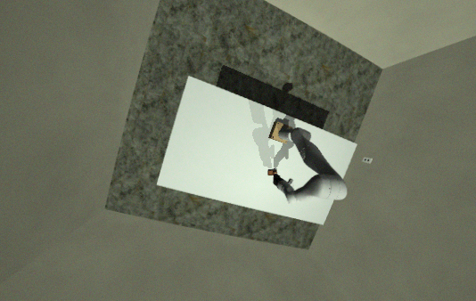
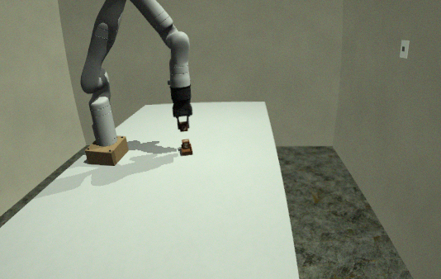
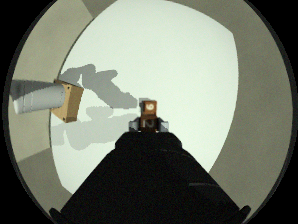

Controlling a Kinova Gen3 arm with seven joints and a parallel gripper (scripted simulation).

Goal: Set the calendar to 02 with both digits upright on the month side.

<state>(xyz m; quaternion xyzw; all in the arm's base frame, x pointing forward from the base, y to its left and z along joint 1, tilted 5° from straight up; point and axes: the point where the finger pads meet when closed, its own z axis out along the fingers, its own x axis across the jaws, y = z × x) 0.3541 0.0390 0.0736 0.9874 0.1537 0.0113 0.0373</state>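
The brown tray lies 120 mm below my hand and 10 mm to the left of it. Also, from my hand: brown calendar cube (10 mm below).
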